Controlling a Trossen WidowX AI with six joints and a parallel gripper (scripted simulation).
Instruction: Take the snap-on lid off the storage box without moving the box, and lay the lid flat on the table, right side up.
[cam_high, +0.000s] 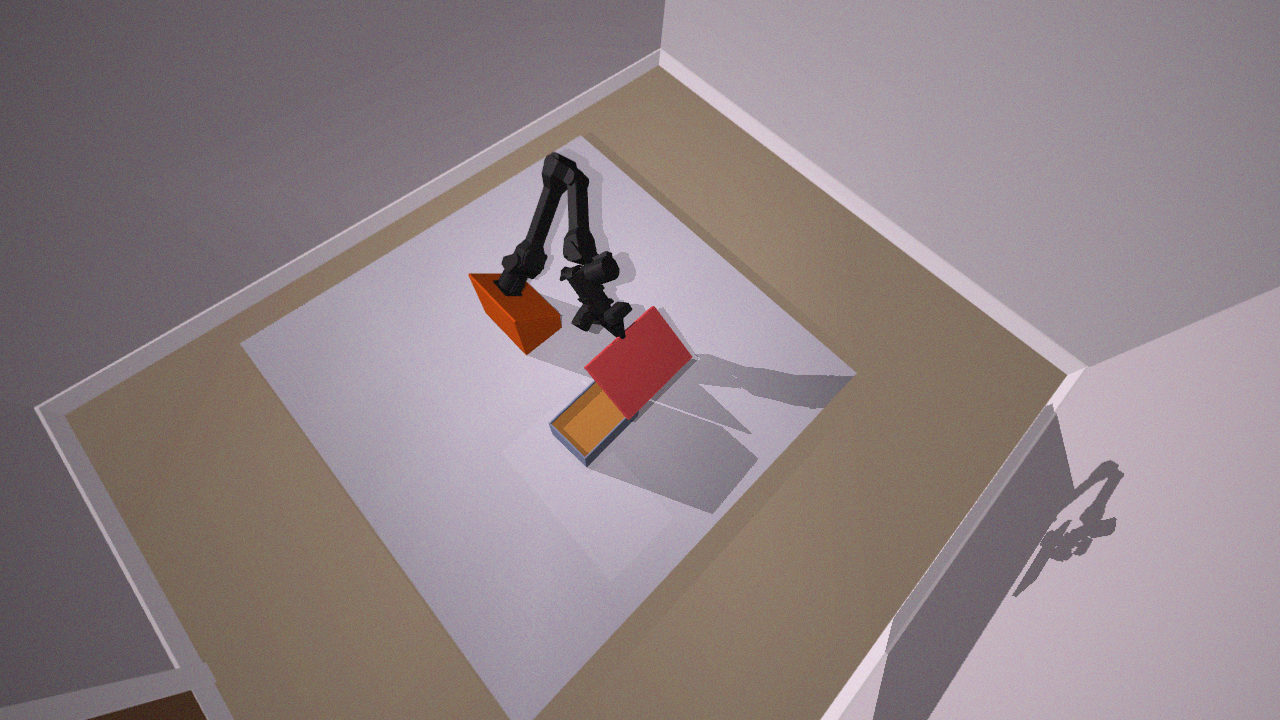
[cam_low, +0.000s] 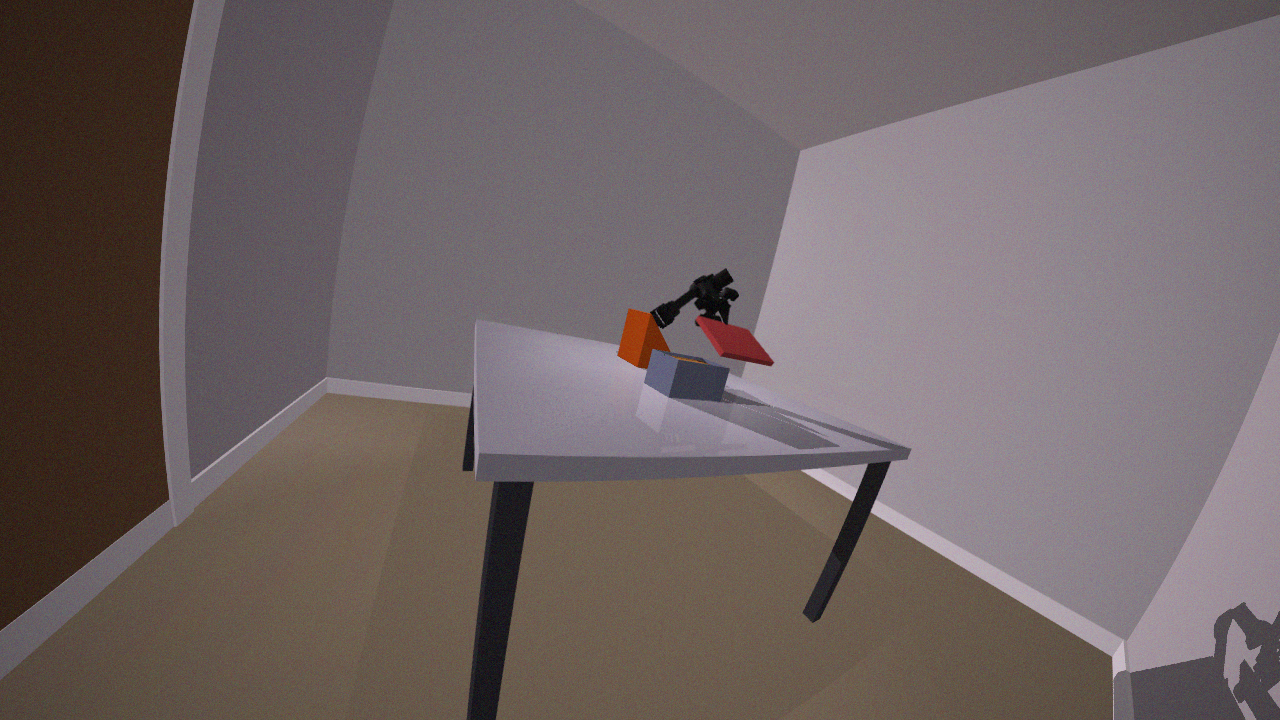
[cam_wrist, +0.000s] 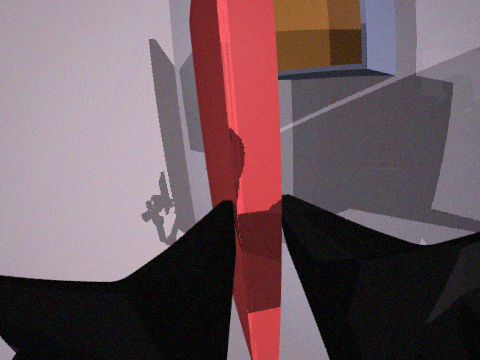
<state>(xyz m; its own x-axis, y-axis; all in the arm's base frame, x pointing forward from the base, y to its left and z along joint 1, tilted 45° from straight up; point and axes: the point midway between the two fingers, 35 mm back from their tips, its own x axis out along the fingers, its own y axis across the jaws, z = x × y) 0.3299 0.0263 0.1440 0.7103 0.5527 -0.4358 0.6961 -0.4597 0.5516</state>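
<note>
Right now my gripper tip is 70 mm short of the red lid, 10 mm to the right of it and 40 mm above it. Round my gripper tip: grey-blue storage box: 80 mm ahead, 160 mm to the right, 180 mm below.
</note>
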